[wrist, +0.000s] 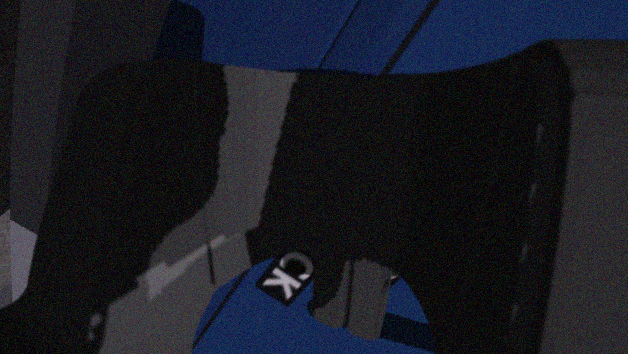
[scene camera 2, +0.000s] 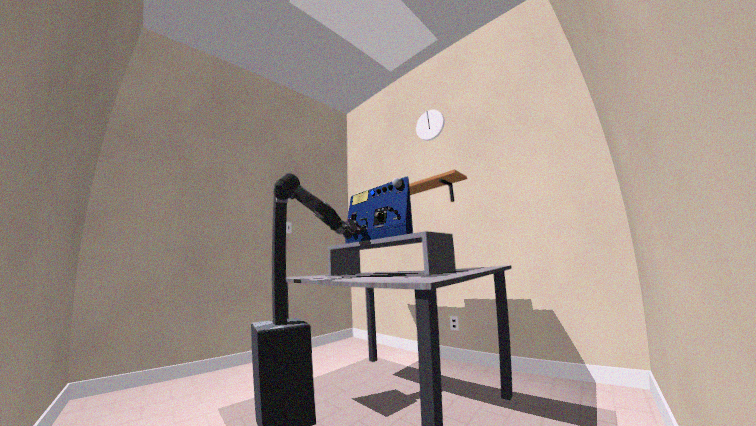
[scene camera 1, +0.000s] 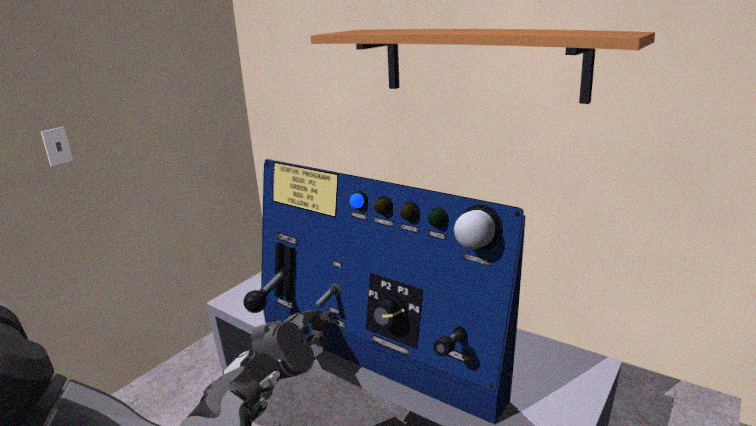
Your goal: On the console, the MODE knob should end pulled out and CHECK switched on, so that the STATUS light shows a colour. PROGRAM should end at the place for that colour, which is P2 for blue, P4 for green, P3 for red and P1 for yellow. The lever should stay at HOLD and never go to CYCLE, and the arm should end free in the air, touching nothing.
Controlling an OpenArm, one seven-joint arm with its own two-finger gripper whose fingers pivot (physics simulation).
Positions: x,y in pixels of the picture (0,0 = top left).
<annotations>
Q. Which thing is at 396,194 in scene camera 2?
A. A blue console.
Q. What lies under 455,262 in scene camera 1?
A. A blue console.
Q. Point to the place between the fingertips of the gripper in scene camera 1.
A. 323,317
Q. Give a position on a blue console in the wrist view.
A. At 367,45
</annotations>
